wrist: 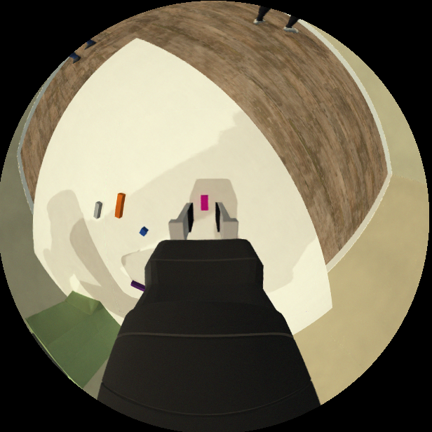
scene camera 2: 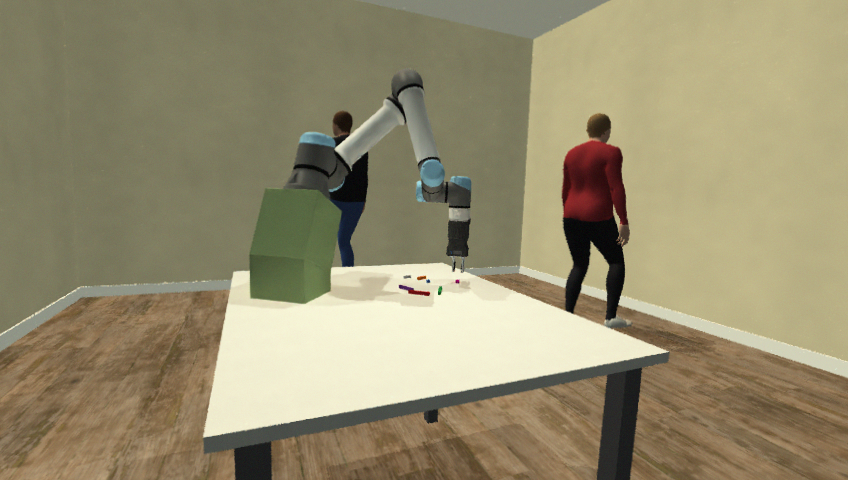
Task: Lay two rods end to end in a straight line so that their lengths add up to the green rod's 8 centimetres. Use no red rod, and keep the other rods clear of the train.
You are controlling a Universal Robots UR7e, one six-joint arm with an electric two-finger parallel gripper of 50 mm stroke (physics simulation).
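Places are measured from the arm's base along level axes (x ahead, y left, z up), in metres.
Pixels of known places: gripper, between the fingertips: (scene camera 2: 457, 271); arm's base, origin of its link: (scene camera 2: 305, 200).
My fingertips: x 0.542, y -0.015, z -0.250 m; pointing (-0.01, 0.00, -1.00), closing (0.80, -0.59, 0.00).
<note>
For each thing: its top centre in the pictures, then the offset to it from my fingertips. Level surfaces: height alone.
- short magenta rod, centre of its top: (scene camera 2: 457, 280) dz -0.031, dx +0.001, dy +0.002 m
- purple rod, centre of its top: (scene camera 2: 406, 286) dz -0.031, dx -0.218, dy -0.062 m
- longer red rod, centre of its top: (scene camera 2: 418, 291) dz -0.031, dx -0.197, dy -0.132 m
- green rod, centre of its top: (scene camera 2: 440, 289) dz -0.031, dx -0.117, dy -0.117 m
- orange rod, centre of its top: (scene camera 2: 421, 276) dz -0.031, dx -0.111, dy +0.085 m
- grey rod, centre of its top: (scene camera 2: 407, 275) dz -0.031, dx -0.159, dy +0.114 m
- small blue piece, centre of its top: (scene camera 2: 428, 279) dz -0.031, dx -0.106, dy +0.026 m
- white table, height of its surface: dz -0.041 m
My gripper (scene camera 2: 457, 270) (wrist: 204, 211) is open and empty, above the table. A short magenta rod (scene camera 2: 457, 281) (wrist: 204, 202) lies on the table below the fingers. A purple rod (scene camera 2: 404, 287) (wrist: 138, 286) and a longer red rod (scene camera 2: 418, 292) lie close, nearly in line; whether their ends touch I cannot tell. A green rod (scene camera 2: 439, 290) lies right of the red one, turned across it. An orange rod (scene camera 2: 421, 277) (wrist: 120, 205), a grey rod (scene camera 2: 407, 276) (wrist: 98, 210) and a small blue piece (scene camera 2: 427, 280) (wrist: 144, 231) lie apart. My gripper body hides part of the purple rod in the wrist view.
The white table (scene camera 2: 380, 356) (wrist: 150, 100) has its edge to the right of the magenta rod in the wrist view. A green pedestal (scene camera 2: 288, 249) (wrist: 75, 335) carries the arm at the left. Two people stand beyond the table, one in a red top (scene camera 2: 593, 181).
</note>
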